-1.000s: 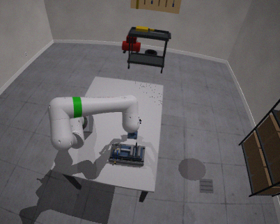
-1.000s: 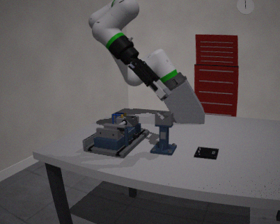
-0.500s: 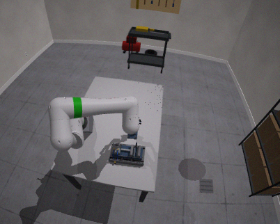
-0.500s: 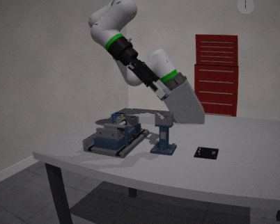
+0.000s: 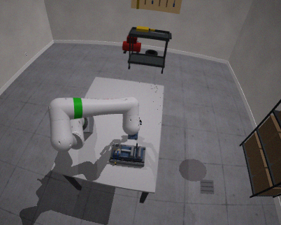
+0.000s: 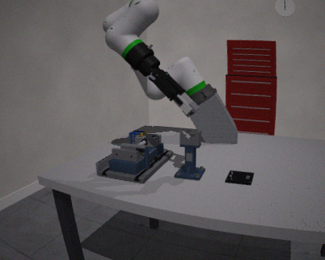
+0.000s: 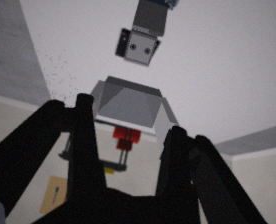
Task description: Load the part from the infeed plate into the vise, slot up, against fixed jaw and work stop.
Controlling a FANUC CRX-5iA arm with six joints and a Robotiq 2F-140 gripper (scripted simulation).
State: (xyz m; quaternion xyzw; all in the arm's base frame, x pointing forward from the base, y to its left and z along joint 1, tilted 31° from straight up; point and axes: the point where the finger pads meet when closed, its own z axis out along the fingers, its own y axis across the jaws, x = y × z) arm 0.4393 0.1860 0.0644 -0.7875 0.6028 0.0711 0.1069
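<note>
Right now the part is 2 cm to the left of my hand and 2 cm below it. Also, from my hand: air cylinder rod 20 cm to the right, 18 cm below; blue work stop 7 cm ahead, 12 cm to the right, 19 cm below; black infeed plate 4 cm behind, 19 cm to the left, 25 cm below.
</note>
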